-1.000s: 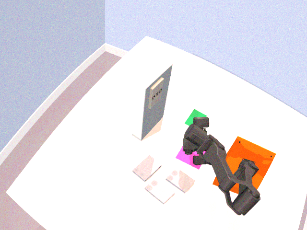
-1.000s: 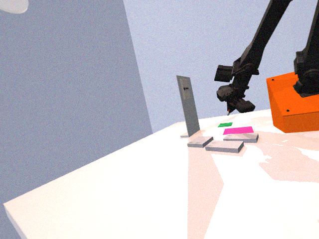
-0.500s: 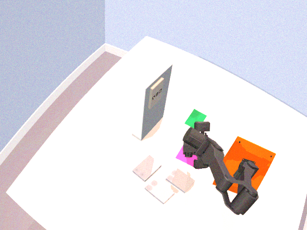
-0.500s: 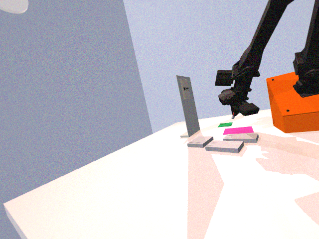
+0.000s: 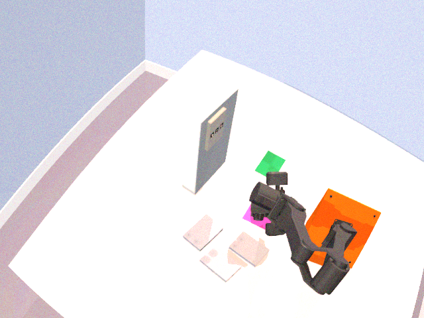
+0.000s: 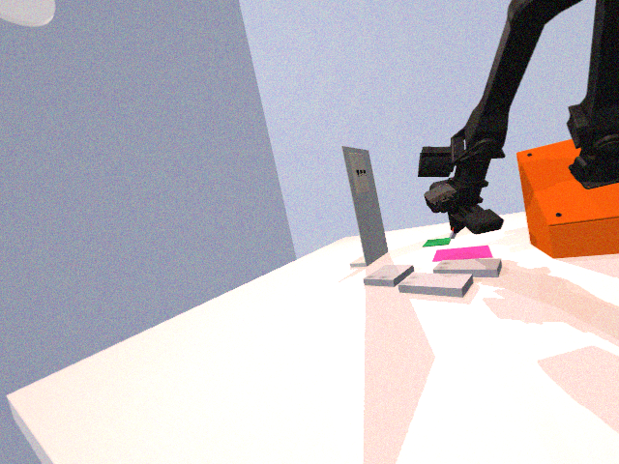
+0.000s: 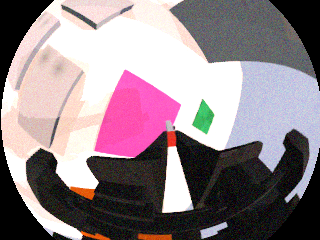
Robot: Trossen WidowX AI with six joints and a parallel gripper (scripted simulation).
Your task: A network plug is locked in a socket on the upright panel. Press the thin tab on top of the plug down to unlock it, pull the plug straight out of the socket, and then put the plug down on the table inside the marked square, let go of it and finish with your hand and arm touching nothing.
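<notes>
Now: the magenta square 1 cm behind my gripper tip, 1 cm to the left of it and 6 cm below it. Also, from my gripper tip: grey upright panel (22 cm ahead, 4 cm to the right, 10 cm above); plug (right at my gripper tip).
</notes>
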